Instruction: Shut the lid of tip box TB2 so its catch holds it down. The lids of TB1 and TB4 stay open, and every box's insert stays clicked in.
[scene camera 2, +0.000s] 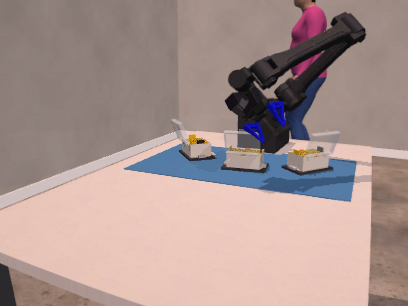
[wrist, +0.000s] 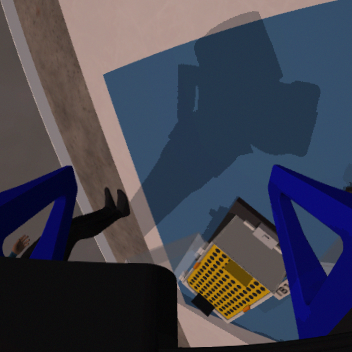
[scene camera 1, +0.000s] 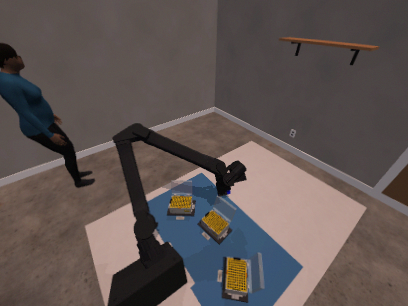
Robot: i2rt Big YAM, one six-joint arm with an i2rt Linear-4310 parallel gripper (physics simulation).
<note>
I see my gripper (scene camera 2: 273, 134), a blue mat (scene camera 2: 337, 184) and a tip box TB1 (wrist: 247, 237).
My gripper is seen too in the wrist view (wrist: 172, 175). The blue mat is seen too in the wrist view (wrist: 204, 121).
</note>
